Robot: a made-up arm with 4 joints. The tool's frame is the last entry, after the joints. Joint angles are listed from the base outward. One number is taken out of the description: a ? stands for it. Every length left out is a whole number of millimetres.
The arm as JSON. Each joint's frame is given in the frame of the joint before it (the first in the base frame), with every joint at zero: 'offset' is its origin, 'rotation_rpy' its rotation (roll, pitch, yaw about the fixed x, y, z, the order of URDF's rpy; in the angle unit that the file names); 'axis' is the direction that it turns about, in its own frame. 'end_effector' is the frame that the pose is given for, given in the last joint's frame.
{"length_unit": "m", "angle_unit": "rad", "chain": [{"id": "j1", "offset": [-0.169, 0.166, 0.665], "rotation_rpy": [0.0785, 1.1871, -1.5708], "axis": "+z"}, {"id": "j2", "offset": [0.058, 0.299, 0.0], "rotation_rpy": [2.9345, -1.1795, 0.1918], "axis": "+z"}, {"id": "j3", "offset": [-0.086, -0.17, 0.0], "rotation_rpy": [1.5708, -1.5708, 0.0], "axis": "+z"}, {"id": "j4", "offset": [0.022, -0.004, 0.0], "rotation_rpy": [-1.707, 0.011, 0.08], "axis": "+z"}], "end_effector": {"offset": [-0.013, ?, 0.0], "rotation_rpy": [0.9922, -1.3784, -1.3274]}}
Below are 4 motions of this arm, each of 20 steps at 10 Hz.
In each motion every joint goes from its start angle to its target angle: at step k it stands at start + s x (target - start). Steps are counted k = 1, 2, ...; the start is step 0. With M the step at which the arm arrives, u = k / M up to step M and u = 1 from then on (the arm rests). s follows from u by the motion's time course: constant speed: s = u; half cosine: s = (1 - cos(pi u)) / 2; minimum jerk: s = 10 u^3 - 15 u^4 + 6 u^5.
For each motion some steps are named. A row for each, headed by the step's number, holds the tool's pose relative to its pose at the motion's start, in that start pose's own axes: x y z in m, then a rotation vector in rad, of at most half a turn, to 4 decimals.
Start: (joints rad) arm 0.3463 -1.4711 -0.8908 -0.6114
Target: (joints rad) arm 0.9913 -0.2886 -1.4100 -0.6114
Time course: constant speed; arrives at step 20
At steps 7, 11, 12, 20:
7: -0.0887 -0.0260 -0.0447 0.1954 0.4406 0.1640
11: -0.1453 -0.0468 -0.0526 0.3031 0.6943 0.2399
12: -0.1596 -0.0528 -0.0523 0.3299 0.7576 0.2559
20: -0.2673 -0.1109 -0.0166 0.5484 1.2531 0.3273

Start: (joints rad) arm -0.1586 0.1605 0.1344 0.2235
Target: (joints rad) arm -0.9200 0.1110 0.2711 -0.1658
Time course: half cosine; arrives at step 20
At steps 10, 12, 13, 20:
10: -0.0949 0.0592 -0.1538 0.1371 -0.0258 -0.2006
12: -0.1233 0.0903 -0.1951 0.1765 -0.0252 -0.2685
13: -0.1363 0.1068 -0.2131 0.1945 -0.0234 -0.3011
20: -0.1825 0.1786 -0.2725 0.2598 -0.0065 -0.4272

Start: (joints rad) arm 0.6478 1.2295 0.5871 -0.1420
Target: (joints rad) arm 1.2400 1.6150 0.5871 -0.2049
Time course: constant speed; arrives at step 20
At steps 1, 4, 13, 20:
1: 0.0082 -0.0025 0.0100 -0.0155 -0.0236 -0.0119
4: 0.0307 -0.0093 0.0412 -0.0596 -0.0945 -0.0499
13: 0.0777 -0.0247 0.1414 -0.1679 -0.3059 -0.1842
20: 0.0931 -0.0317 0.2211 -0.2251 -0.4664 -0.3071

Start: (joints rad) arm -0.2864 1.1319 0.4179 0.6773
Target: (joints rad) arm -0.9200 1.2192 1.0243 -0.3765
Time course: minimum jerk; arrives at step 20
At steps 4, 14, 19, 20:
4: -0.0133 -0.0079 -0.0074 -0.0509 -0.0225 -0.0271
14: -0.2308 -0.0453 -0.0842 -0.8367 -0.1742 -0.4597
19: -0.2797 -0.0360 -0.0948 -1.0221 -0.1667 -0.5524
20: -0.2800 -0.0360 -0.0949 -1.0234 -0.1666 -0.5530

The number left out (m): -0.054
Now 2 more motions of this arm.
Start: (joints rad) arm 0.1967 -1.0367 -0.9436 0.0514
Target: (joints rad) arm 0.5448 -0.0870 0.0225 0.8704
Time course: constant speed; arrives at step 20
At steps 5, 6, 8, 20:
5: -0.0459 -0.0155 -0.0339 0.3266 -0.1030 -0.1778
6: -0.0554 -0.0173 -0.0395 0.3855 -0.1293 -0.2149
8: -0.0746 -0.0200 -0.0491 0.4957 -0.1879 -0.2898
20: -0.1860 -0.0195 -0.0656 0.8920 -0.7102 -0.6992

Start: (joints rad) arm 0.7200 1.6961 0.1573 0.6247
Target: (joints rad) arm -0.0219 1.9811 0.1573 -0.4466
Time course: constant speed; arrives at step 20
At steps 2, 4, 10, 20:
2: -0.0224 -0.0199 -0.0132 -0.1140 0.0367 -0.0814
4: -0.0463 -0.0376 -0.0247 -0.2313 0.0807 -0.1566
10: -0.1228 -0.0767 -0.0489 -0.5991 0.2544 -0.3403
20: -0.2491 -0.0993 -0.0631 -1.2368 0.6665 -0.4718

